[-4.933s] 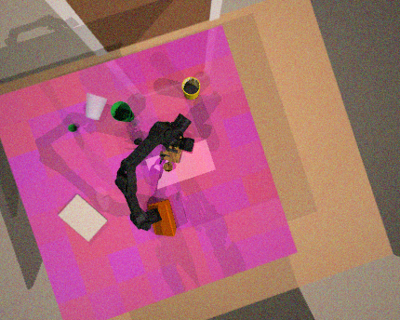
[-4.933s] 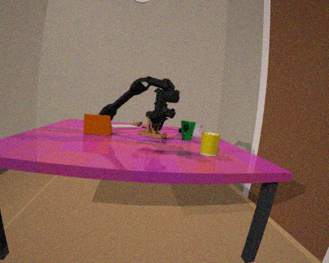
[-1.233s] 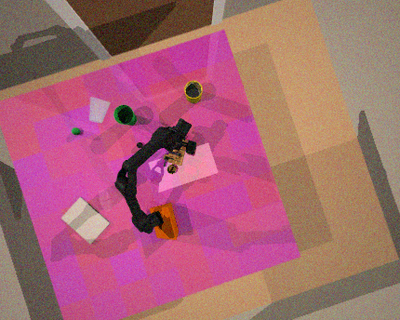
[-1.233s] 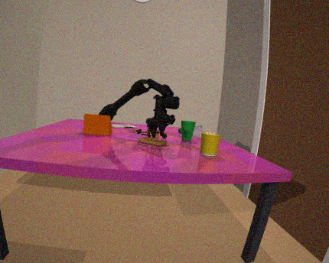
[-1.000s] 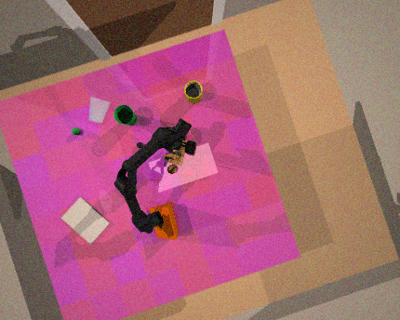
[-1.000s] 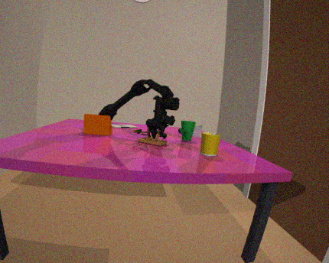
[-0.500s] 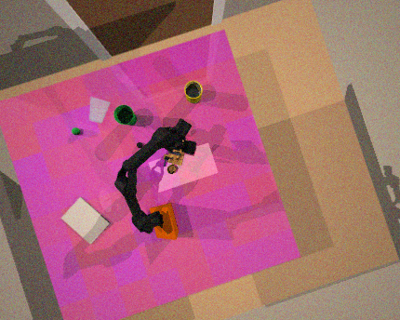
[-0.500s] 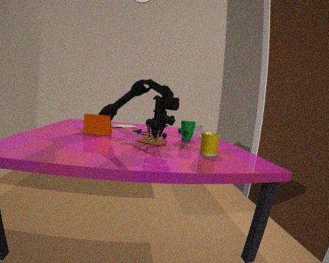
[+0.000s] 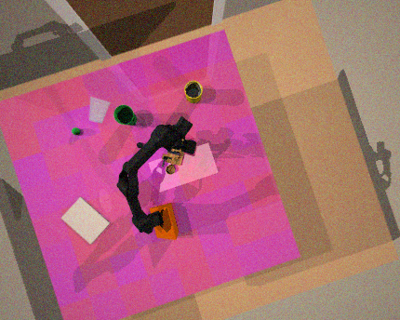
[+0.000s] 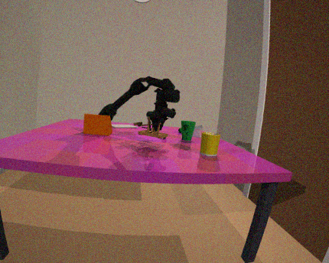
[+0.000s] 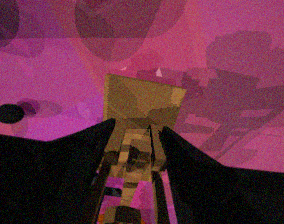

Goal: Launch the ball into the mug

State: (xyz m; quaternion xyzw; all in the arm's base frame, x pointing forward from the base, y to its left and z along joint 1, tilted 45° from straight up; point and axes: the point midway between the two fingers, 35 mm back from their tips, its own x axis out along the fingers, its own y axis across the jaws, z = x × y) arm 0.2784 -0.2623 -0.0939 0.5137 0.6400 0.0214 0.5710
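My gripper tip is 18 cm to the right of the dark ball, 9 cm short of it and 6 cm above it. Also, from my gripper tip: yellow mug 21 cm ahead, 19 cm to the right, 4 cm below; then green mug 24 cm ahead, 17 cm to the left, 4 cm below; then wooden catapult 6 cm to the left, 4 cm behind, 2 cm above.
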